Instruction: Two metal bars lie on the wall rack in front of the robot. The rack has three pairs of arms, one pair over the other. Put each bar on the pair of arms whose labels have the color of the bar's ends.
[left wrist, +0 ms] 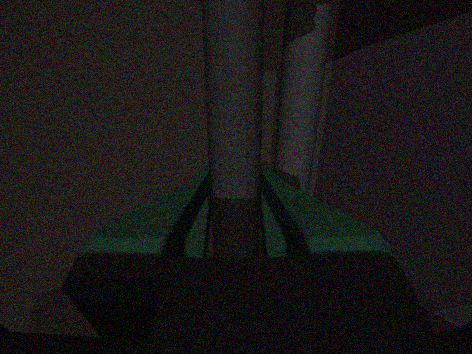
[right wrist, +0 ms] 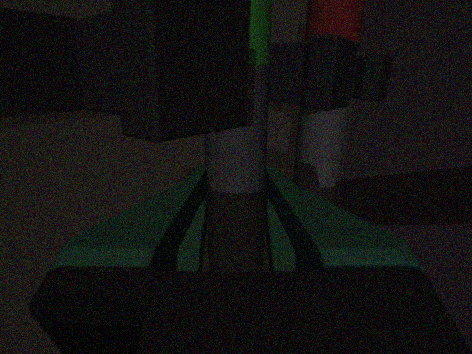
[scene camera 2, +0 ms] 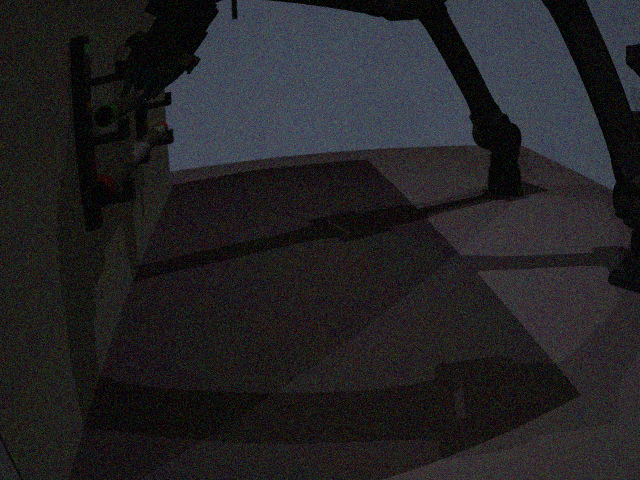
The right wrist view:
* right gripper: 235,177
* wall: 74,170
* rack upright: 168,77
